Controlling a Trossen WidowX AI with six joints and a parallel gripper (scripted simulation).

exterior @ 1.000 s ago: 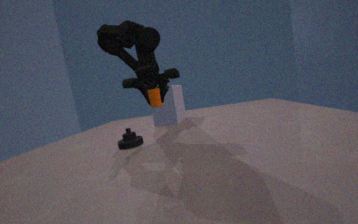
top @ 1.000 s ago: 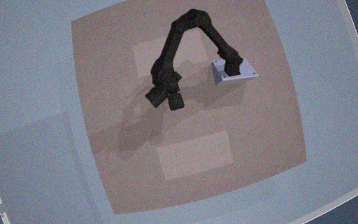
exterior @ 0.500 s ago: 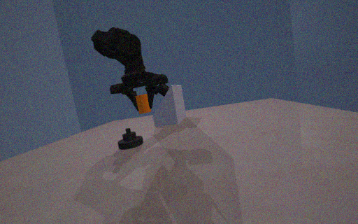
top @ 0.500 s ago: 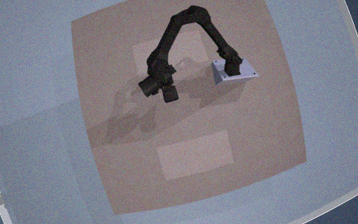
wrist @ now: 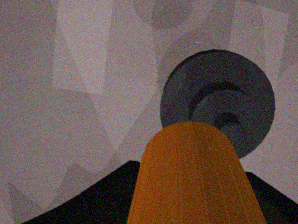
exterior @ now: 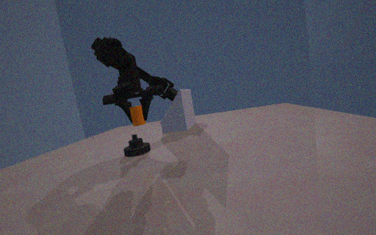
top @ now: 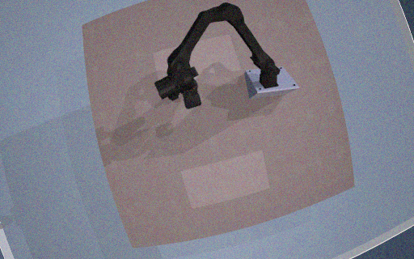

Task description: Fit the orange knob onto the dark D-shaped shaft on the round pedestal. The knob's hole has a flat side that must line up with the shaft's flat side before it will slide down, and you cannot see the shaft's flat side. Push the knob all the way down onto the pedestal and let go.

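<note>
Now: the dark pedestal 10 mm ahead of my gripper tip, 20 mm to the right of it and 70 mm below it. The rest, counted from my gripper tip: orange knob: 20 mm above.
</note>
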